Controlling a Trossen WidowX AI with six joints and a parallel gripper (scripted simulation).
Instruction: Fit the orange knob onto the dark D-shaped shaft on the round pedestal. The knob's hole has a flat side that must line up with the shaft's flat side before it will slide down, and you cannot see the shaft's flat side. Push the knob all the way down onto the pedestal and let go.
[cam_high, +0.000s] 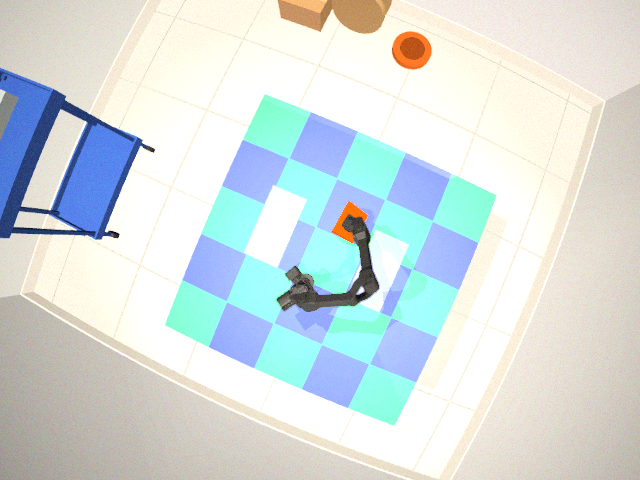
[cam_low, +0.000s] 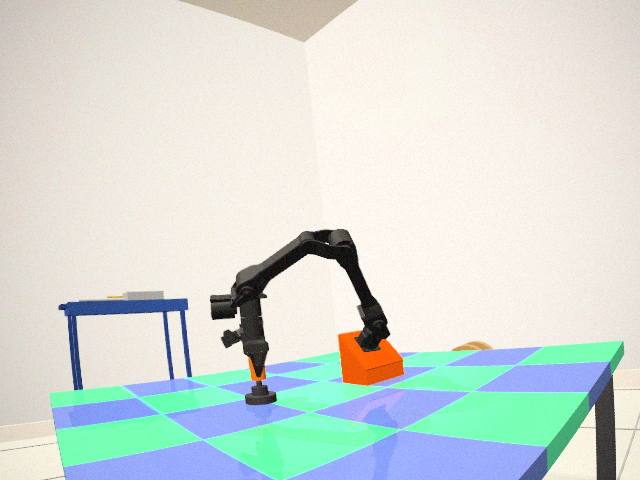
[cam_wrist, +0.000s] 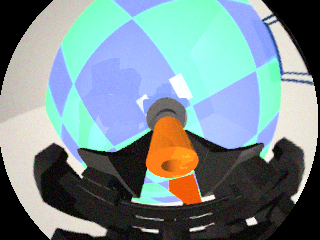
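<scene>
The orange knob lies 2 cm above my gripper tip. From my gripper tip the other things lie so: dark round pedestal (4 cm below).
</scene>
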